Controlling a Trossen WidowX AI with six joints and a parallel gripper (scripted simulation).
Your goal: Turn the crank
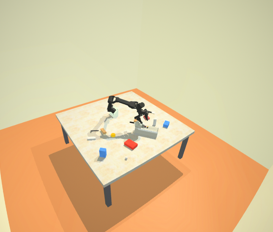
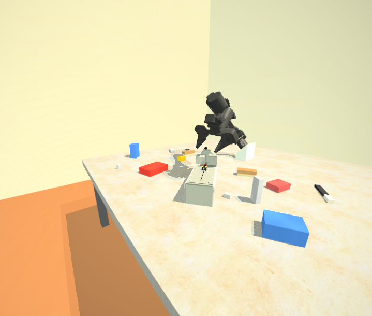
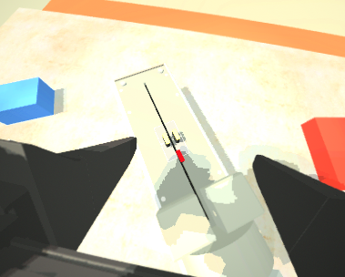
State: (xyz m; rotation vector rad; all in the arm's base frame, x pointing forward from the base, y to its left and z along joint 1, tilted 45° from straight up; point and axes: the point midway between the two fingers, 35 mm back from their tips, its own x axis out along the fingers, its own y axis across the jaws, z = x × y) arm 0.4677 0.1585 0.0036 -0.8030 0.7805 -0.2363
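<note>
Right now the crank is 10 cm behind my gripper tip, 9 cm to the right of it and 4 cm below it. Also, from my gripper tip: brown crank handle: 11 cm behind, 10 cm to the right, 3 cm below; red pointer: 1 cm ahead, 1 cm to the left, 6 cm below; small red block: 20 cm behind, 22 cm to the left, 13 cm below.
</note>
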